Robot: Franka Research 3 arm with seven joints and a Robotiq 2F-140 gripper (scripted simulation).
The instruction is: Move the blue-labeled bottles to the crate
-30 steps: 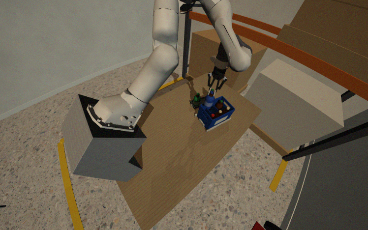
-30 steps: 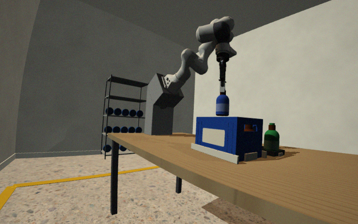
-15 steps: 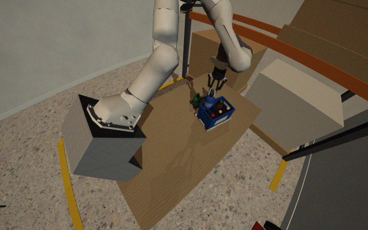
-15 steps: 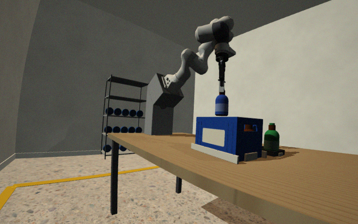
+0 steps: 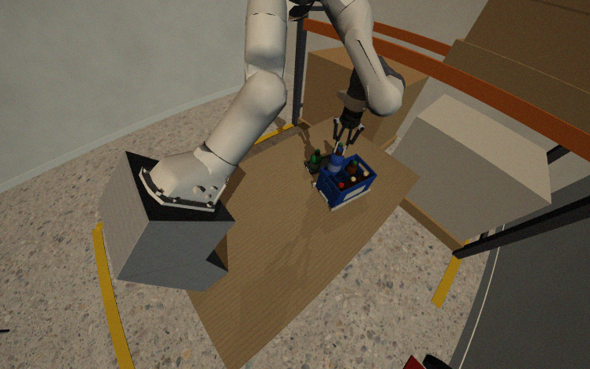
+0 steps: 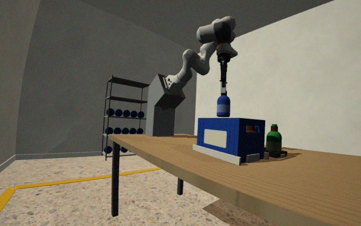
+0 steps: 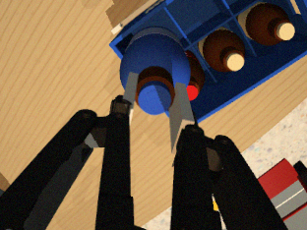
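The blue-labeled bottle lies 9 cm below my hand. Round my hand: dark tray 18 cm ahead, 11 cm to the left, 34 cm below; crate 6 cm ahead, 8 cm to the right, 27 cm below.
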